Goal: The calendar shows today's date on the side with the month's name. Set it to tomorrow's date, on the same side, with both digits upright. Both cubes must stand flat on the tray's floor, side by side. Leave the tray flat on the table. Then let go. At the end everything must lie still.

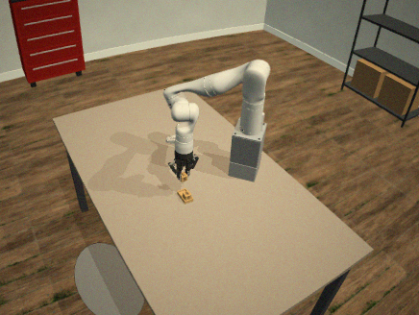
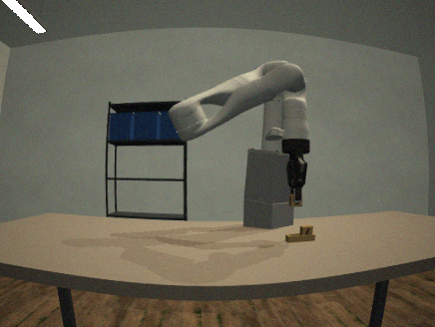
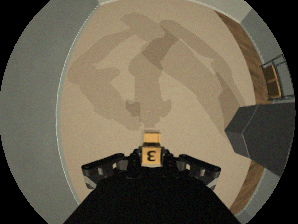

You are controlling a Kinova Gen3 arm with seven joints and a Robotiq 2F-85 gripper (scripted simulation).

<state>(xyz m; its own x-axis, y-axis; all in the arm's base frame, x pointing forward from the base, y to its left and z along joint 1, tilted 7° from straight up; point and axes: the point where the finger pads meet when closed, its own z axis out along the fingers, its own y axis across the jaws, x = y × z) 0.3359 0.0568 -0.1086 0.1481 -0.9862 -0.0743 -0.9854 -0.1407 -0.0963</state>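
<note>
My gripper is now 10 mm past the wooden calendar tray, 20 mm to the right of it and 110 mm above it.
</note>
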